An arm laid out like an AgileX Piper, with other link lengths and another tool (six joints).
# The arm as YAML. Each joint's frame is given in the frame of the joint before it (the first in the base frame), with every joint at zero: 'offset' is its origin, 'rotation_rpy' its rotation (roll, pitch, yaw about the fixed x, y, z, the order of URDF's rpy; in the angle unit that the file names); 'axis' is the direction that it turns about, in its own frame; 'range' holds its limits. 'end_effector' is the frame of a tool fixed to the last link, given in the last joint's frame.
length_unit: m
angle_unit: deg
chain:
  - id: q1
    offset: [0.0, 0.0, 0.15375]
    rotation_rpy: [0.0, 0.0, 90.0]
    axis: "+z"
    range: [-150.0, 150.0]
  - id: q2
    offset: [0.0, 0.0, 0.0]
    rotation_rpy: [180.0, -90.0, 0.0]
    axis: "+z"
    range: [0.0, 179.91]
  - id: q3
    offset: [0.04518, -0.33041, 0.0]
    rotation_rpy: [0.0, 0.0, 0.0]
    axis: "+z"
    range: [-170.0, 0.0]
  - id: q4
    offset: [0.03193, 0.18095, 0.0]
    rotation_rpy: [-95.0, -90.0, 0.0]
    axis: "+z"
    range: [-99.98, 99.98]
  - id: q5
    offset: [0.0, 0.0, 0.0]
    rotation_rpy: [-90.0, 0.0, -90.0]
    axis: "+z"
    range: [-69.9, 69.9]
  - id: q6
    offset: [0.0, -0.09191, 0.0]
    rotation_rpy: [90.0, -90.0, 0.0]
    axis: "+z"
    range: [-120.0, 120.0]
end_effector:
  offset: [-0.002, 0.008, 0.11]
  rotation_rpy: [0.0, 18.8, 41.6]
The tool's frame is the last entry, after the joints.
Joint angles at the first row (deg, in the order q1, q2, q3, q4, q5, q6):
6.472 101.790 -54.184 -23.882 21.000 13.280
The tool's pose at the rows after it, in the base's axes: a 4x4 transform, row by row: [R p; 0 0 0 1], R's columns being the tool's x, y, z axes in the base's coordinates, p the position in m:
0.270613 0.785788 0.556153 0.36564; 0.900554 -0.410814 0.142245 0.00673; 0.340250 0.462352 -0.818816 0.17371; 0 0 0 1
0.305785 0.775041 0.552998 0.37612; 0.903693 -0.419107 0.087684 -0.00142; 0.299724 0.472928 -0.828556 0.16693; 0 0 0 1
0.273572 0.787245 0.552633 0.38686; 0.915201 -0.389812 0.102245 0.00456; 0.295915 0.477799 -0.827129 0.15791; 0 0 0 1
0.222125 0.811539 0.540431 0.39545; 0.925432 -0.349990 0.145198 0.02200; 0.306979 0.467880 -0.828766 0.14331; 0 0 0 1
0.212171 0.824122 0.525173 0.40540; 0.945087 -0.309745 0.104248 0.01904; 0.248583 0.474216 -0.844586 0.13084; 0 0 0 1
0.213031 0.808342 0.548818 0.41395; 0.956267 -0.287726 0.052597 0.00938; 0.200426 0.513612 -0.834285 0.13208; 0 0 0 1
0.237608 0.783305 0.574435 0.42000; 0.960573 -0.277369 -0.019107 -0.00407; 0.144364 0.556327 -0.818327 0.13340; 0 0 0 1
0.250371 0.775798 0.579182 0.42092; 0.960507 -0.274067 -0.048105 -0.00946; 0.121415 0.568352 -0.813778 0.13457; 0 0 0 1
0.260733 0.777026 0.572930 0.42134; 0.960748 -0.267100 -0.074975 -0.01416; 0.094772 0.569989 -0.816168 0.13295; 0 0 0 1
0.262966 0.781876 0.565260 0.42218; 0.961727 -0.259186 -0.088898 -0.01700; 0.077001 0.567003 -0.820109 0.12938; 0 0 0 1
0.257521 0.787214 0.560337 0.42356; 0.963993 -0.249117 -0.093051 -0.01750; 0.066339 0.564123 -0.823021 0.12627; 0 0 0 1
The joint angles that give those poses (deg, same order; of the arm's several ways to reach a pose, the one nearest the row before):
7.965 104.676 -56.647 -30.516 25.041 18.379
8.111 107.386 -58.919 -35.712 27.121 23.961
8.578 109.705 -59.799 -37.546 25.340 24.578
10.138 112.468 -60.174 -38.000 22.512 24.319
10.788 115.697 -62.065 -43.841 24.070 28.200
10.789 116.713 -62.786 -52.036 25.404 35.040
10.788 117.740 -62.907 -61.113 27.871 43.774
10.788 117.994 -63.011 -63.281 29.241 45.846
10.789 118.622 -63.348 -64.238 30.690 46.435
10.683 119.389 -63.577 -64.966 31.302 46.673
10.682 120.027 -63.800 -65.524 31.443 46.673

